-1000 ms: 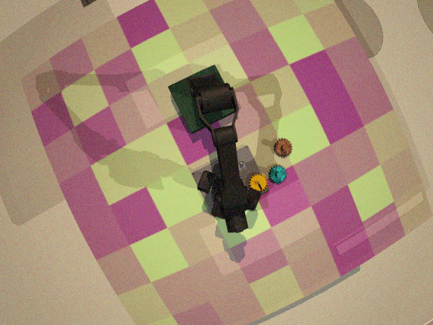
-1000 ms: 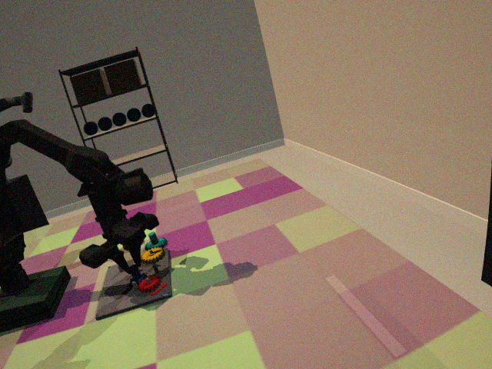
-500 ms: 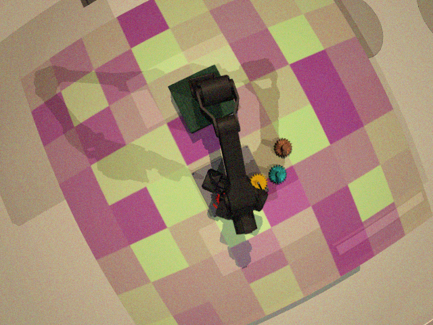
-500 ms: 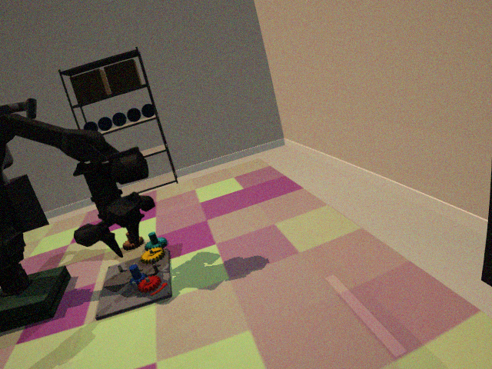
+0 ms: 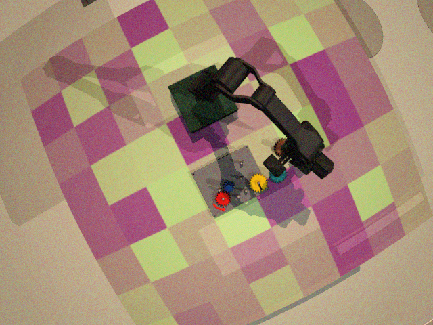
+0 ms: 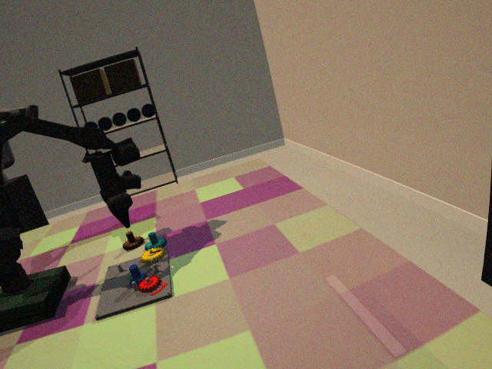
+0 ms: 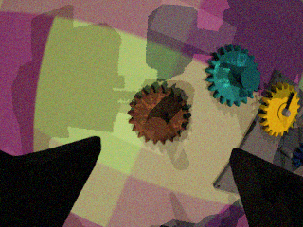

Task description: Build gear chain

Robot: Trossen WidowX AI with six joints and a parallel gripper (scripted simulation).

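Now: the brown gear 10 mm to the left of my gripper tip and 60 mm below it. From my gripper tip the other things lie so: blue gear: 70 mm ahead, 210 mm to the right, 50 mm below; yellow gear: 80 mm ahead, 110 mm to the right, 60 mm below; teal gear: 80 mm ahead, 40 mm to the right, 60 mm below.
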